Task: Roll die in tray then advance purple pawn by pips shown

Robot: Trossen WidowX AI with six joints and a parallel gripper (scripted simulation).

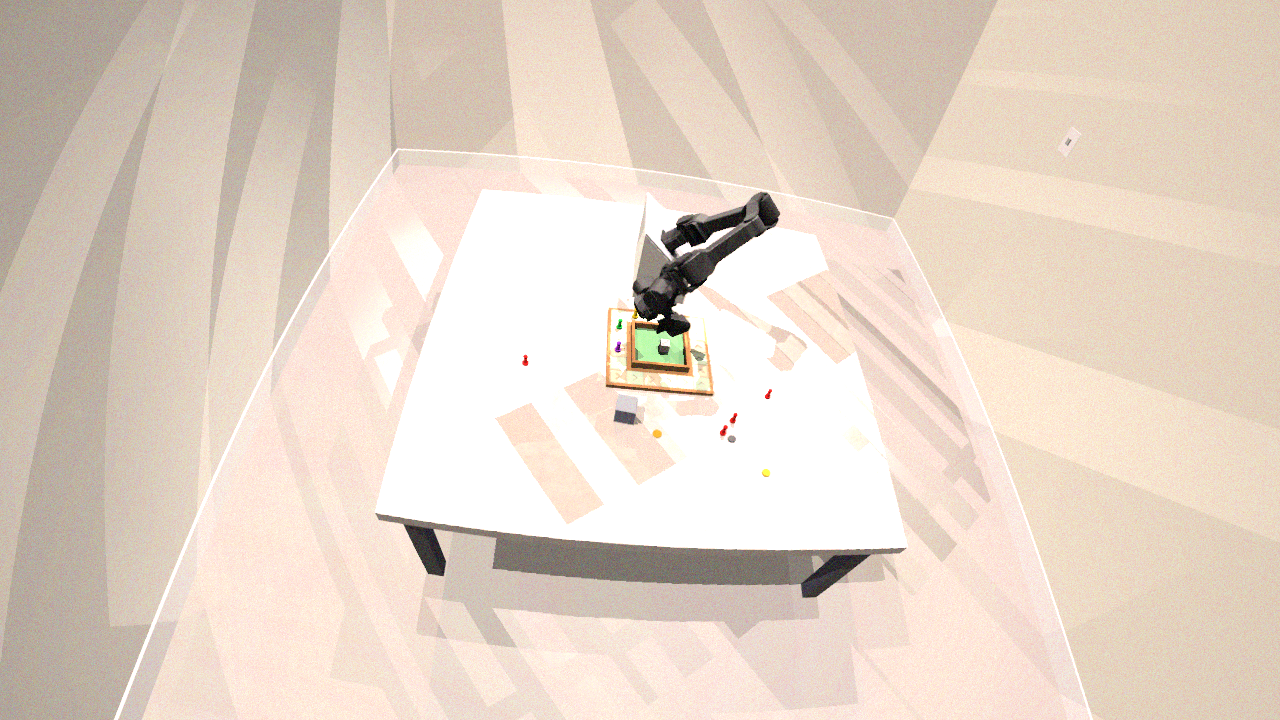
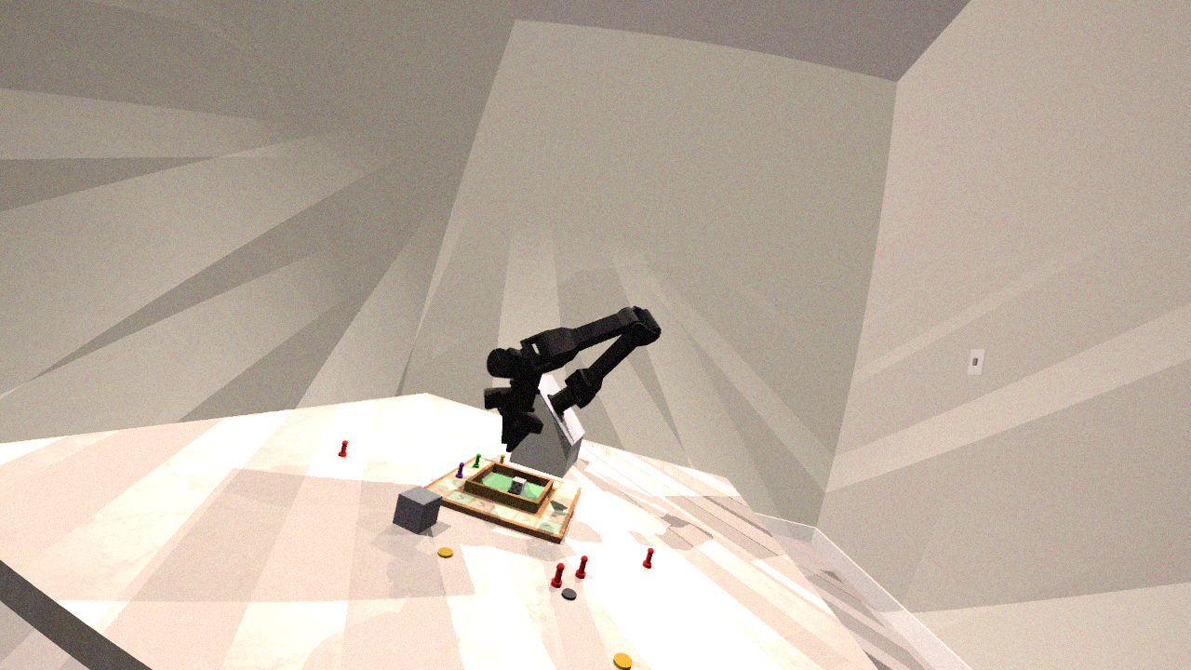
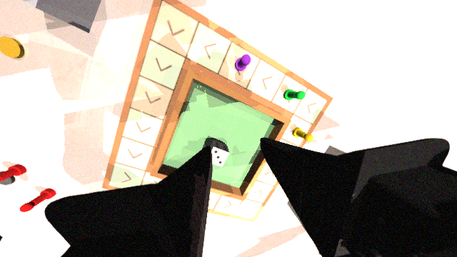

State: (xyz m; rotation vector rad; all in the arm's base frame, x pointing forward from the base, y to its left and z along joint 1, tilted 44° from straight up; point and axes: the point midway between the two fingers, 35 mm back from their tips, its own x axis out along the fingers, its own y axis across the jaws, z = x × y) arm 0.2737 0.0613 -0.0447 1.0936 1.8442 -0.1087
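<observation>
The purple pawn is 30 mm ahead of my gripper tip, 80 mm to the right of it and 70 mm below it. Also, from my gripper tip: die: 10 mm behind, 40 mm to the left, 70 mm below; green pawn: 60 mm behind, 90 mm to the right, 70 mm below; green tray: 10 mm behind, 30 mm to the left, 90 mm below.
</observation>
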